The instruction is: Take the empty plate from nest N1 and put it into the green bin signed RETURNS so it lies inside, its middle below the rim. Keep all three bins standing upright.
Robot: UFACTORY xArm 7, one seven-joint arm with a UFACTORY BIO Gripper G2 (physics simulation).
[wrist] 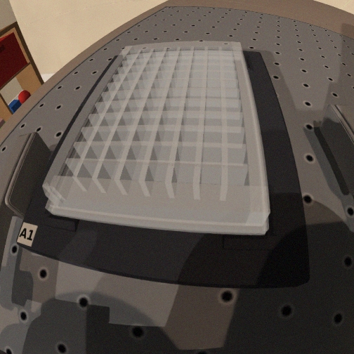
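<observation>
A pale, see-through plate (172, 120) with a grid of square wells lies flat in a dark nest (140, 255) in the middle of the wrist view. The wells look empty. The nest has a label A1 at its near left corner; no N1 sign can be read. My gripper (183, 159) is open, with one finger at the left edge of the view and the other at the right edge. The fingers stand wide on either side of the plate, with a gap to it on both sides. The green RETURNS bin and the other bins do not show.
The nest sits on a grey table top (300, 60) with rows of round holes. Shadows fall over its near part. Beyond the table at the far left stands a wooden shelf with a red box (11, 57), a red ball (24, 96) and a blue block (15, 106).
</observation>
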